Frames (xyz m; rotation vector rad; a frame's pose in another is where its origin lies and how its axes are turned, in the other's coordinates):
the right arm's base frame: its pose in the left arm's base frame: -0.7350 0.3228 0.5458 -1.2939 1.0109 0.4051
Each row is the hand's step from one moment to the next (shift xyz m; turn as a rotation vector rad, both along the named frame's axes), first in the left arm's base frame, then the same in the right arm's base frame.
Working: the left arm's base frame: its pose in the right arm's base frame: 0.9181 -0.3147 0.0188 1.2939 -1.0109 -0.4051

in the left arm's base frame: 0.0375 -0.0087 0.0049 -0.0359 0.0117 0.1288
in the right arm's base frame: 0.0186 -0.0335 0.0063 -0.1253 -0.0470 -0.0104
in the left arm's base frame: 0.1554 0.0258 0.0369 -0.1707 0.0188 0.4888
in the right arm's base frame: 0.0467 -0.1314 0.0820 -0.4870 -0.1596 -0.0763
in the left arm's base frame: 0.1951 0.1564 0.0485 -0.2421 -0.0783 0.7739
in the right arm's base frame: 0.0228 -0.1316 0.2169 -0.7263 -0.3040 -0.2092
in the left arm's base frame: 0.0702 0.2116 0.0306 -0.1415 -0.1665 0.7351
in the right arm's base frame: -0.0449 -0.0117 0.2202 -0.6172 -0.3809 -0.2491
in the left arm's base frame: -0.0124 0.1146 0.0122 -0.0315 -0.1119 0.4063
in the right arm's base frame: -0.0478 0.0341 0.0999 -0.3107 -0.2512 -0.1379
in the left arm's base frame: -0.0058 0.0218 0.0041 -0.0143 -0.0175 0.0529
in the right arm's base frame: -0.0124 0.0080 0.0176 -0.0451 -0.0259 -0.0246
